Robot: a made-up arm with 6 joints.
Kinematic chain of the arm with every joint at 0, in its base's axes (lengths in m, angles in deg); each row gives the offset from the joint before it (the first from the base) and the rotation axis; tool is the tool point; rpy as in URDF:
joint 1: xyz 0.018 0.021 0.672 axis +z
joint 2: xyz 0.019 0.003 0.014 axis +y
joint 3: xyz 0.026 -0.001 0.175 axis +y
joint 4: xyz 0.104 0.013 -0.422 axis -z
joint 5: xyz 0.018 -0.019 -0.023 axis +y
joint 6: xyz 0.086 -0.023 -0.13 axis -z
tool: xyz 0.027 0.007 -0.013 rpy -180 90 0
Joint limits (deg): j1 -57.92..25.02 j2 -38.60..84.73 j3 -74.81..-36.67 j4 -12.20..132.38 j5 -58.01..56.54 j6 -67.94..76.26
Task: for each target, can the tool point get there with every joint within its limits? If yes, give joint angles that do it. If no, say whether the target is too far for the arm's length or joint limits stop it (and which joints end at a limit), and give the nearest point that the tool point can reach.
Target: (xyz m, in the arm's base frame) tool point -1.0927 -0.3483 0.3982
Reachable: no: too far | nearest point -0.2290 -0.0611 0.3165 | short by 0.914 m
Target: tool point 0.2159 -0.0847 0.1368
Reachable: yes | joints -11.51 61.86 -61.87 101.31 12.95 48.83
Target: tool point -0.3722 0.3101 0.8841
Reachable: no: joint limits stop it (at a limit: joint 1, joint 2, joint 3, joint 4, joint 5) | nearest point -0.1483 0.1229 0.4423 | short by 0.529 m
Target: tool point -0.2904 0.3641 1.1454
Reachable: no: joint limits stop it (at a limit: joint 1, joint 2, joint 3, joint 4, joint 5) | nearest point 0.1913 0.1407 1.2849 | short by 0.549 m
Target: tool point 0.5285 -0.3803 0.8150
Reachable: yes | joints -35.09 -10.29 -64.73 33.17 31.63 -1.90
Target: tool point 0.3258 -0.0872 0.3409
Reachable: yes | joints 5.67 35.55 -56.26 115.37 -35.40 29.88
